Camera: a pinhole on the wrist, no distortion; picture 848 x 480 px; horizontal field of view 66.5 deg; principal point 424.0 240.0 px. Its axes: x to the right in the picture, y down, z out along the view. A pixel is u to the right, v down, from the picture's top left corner.
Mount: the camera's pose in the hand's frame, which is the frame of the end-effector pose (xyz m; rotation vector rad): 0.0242 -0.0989 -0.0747 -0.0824 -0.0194 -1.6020
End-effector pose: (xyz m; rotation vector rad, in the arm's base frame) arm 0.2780 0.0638 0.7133 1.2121 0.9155 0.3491
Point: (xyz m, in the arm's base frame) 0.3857 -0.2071 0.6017
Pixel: 623.7 24.5
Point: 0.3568 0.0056 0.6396
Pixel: 352.2 269.1
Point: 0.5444 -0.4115 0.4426
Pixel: 769.6 141.0
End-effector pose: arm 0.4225 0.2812 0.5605 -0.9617 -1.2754 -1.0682
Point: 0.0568 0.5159 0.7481
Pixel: 770.4 464.1
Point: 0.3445 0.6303 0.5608
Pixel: 304.9 135.7
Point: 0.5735 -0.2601 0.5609
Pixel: behind the camera
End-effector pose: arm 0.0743 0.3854 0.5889 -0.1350 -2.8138 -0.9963
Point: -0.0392 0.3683 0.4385
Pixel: 535.3 421.1
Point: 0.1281 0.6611 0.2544
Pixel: 324.8 47.1
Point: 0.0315 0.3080 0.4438
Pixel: 733.5 176.3
